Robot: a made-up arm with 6 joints.
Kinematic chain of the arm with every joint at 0, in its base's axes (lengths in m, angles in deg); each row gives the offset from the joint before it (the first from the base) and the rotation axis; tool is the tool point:
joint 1: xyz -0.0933 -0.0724 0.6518 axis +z
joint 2: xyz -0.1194 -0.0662 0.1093 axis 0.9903 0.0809 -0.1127
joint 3: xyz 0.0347 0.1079 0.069 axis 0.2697 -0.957 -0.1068
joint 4: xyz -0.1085 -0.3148 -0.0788 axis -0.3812 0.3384 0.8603
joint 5: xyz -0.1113 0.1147 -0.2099 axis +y
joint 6: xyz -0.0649 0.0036 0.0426 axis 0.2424 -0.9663 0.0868
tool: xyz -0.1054 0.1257 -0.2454
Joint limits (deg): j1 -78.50..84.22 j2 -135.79..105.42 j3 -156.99..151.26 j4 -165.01..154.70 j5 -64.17..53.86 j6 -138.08..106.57
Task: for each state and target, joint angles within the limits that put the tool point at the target. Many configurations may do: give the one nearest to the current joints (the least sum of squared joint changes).
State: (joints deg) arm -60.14 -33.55 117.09 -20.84 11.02 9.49
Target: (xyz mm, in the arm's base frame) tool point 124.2 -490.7 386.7
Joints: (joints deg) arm -60.70 -37.79 106.15 10.65 11.05 -2.83
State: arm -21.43 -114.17 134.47 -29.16 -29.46 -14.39
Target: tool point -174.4 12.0 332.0
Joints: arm -10.81 -131.55 141.89 -68.80 4.29 -29.52
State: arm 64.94 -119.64 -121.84 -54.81 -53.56 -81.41
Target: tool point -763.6 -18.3 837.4
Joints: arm 45.58 -79.30 -132.68 -21.81 -59.40 -76.27
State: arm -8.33 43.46 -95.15 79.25 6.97 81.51
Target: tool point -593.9 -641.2 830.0
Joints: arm -12.09 57.48 -85.97 75.76 2.95 86.47
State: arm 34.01 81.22 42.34 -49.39 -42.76 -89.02
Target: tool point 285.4 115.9 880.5
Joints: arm 44.04 90.54 56.04 -72.12 -64.17 -66.26
